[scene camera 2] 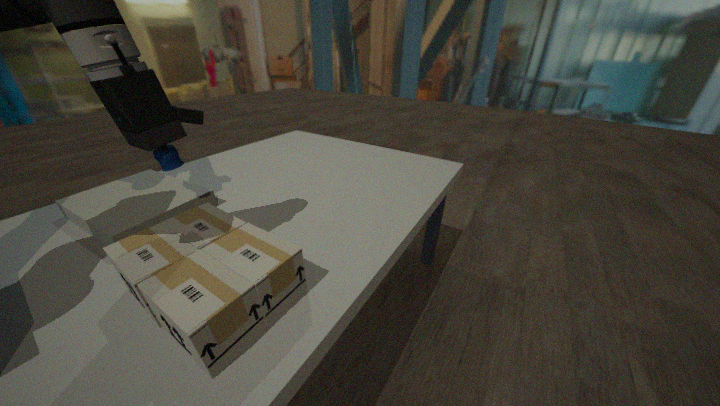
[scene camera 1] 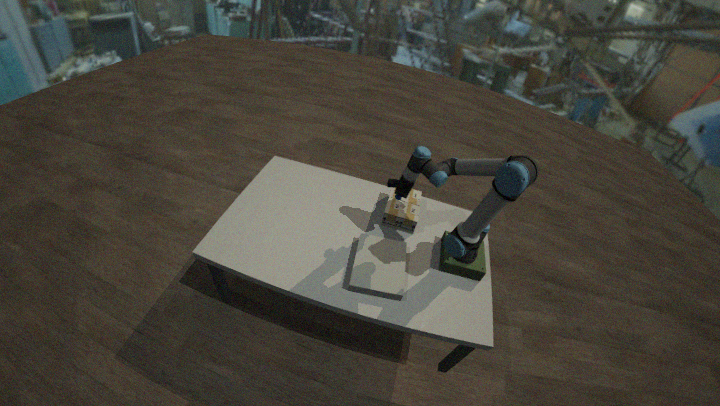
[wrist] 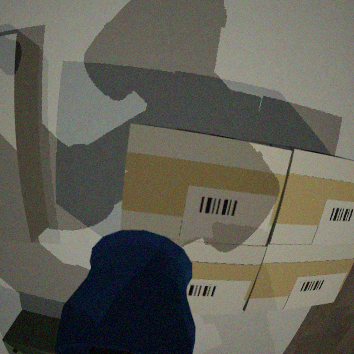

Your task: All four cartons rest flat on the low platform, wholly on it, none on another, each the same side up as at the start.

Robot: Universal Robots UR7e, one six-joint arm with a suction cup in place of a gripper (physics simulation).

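Places are measured from the arm's base along level axes (x ahead, y left, z up), in metres.
Pixels of known places: end effector, tool point: (scene camera 2: 173, 166) (scene camera 1: 397, 197) (wrist: 139, 271).
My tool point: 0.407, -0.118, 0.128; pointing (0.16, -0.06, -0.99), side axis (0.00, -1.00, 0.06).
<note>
Ahead of a thing's pixels: the offset from my tool point to its middle, as dx, dy, dz. Level surfaces: height alone.
Four white cartons with tan tape and barcode labels stand flat on the table in a tight two-by-two block, beside the low platform @[-0.008, +0.314, -0.175] (scene camera 1: 380, 277) (scene camera 2: 103, 197) (wrist: 28, 125). In scene camera 2 they are the back carton @[+0.001, -0.044, -0.151] (scene camera 2: 189, 214) (wrist: 155, 185), the left carton @[-0.091, -0.047, -0.151] (scene camera 2: 143, 254) (wrist: 220, 287), the right carton @[+0.005, -0.183, -0.151] (scene camera 2: 249, 254) (wrist: 310, 195) and the near carton @[-0.087, -0.184, -0.151] (scene camera 2: 191, 292) (wrist: 285, 282). Upward arrows show on their sides. The platform is light and bears no carton. My gripper (scene camera 1: 398, 196) (scene camera 2: 169, 168), a blue suction cup, is open, holds nothing and hangs above, apart from the cartons. In scene camera 1 it partly hides them.
The arm stands on a green base block (scene camera 1: 463, 264) at the right end of the white table @[dz -0.199] (scene camera 1: 282, 216) (scene camera 2: 342, 171), beside the platform. The carton block is near one long table edge. Shadows of the arm fall across the table, the platform and the cartons.
</note>
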